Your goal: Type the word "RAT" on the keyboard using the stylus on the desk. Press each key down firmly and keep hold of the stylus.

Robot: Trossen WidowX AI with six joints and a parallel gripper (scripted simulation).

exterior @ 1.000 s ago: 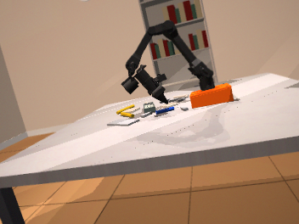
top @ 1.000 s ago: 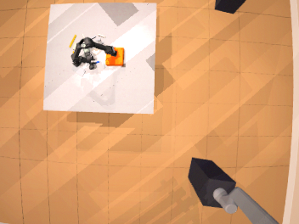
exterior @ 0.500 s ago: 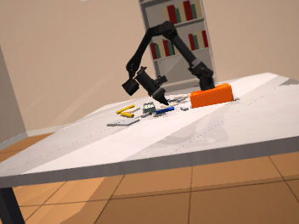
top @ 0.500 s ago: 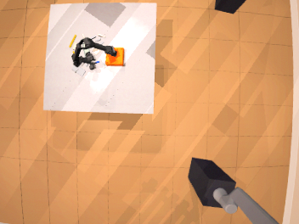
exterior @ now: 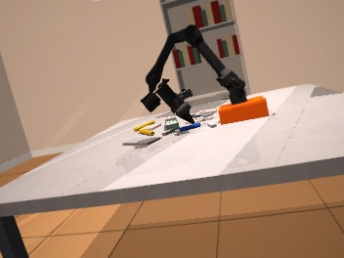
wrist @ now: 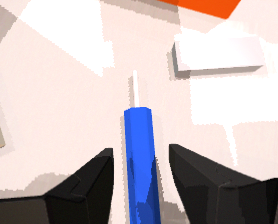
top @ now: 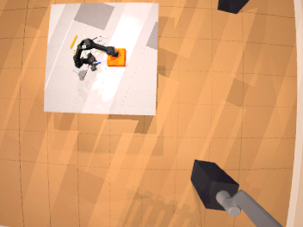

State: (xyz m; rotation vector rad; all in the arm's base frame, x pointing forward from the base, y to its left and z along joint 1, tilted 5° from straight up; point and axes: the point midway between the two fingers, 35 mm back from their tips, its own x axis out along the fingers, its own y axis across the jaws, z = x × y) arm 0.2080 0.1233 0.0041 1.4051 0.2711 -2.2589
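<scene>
Now: gripper tip 1 cm past the blue stylus, 1 cm to the left of it and 1 cm above it. Also, from my gripper tip: R key 14 cm ahead, 11 cm to the right, 1 cm below; then grey stylus tip 4 cm behind, 2 cm to the right, 1 cm below; then flat grey pad 20 cm ahead, 12 cm to the left, 2 cm below.
</scene>
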